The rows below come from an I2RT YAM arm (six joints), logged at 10 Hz.
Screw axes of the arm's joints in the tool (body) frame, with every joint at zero. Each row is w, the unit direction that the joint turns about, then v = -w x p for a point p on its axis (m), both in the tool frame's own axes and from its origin. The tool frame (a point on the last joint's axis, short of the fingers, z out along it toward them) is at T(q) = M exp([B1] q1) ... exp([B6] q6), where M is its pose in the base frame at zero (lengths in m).
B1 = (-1, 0, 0, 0, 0.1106, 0)
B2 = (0, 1, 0, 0.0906, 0, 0.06)
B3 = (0, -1, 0, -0.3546, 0, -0.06)
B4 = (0, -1, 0, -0.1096, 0, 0)
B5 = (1, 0, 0, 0, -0.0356, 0)
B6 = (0, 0, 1, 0, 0, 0)
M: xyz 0.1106 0 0.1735 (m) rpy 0 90 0 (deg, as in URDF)
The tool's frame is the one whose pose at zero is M.
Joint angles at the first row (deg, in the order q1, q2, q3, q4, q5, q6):
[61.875 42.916 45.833 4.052 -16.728 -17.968]
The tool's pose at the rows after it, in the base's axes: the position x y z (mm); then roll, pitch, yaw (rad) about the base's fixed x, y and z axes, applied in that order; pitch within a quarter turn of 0, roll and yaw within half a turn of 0:
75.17 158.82 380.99 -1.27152 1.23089 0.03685
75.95 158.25 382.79 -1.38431 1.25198 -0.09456
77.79 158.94 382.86 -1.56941 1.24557 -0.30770
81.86 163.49 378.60 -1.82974 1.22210 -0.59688
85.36 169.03 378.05 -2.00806 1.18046 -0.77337
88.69 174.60 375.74 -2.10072 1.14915 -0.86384
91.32 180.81 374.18 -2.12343 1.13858 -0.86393
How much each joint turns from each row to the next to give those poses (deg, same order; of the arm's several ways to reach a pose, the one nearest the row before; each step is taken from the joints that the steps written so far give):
[-0.003 0.134 1.059 -2.081 2.777 0.703]
[-0.040 0.324 1.575 -3.650 1.381 0.038]
[-0.005 0.758 1.714 -4.344 2.102 -1.402]
[0.047 1.820 1.703 -4.976 2.591 -1.430]
[0.001 2.268 2.373 -4.383 0.780 -1.548]
[-0.003 1.835 1.156 -1.996 0.485 -0.955]
[-0.018 1.560 0.452 0.309 -1.090 -0.622]

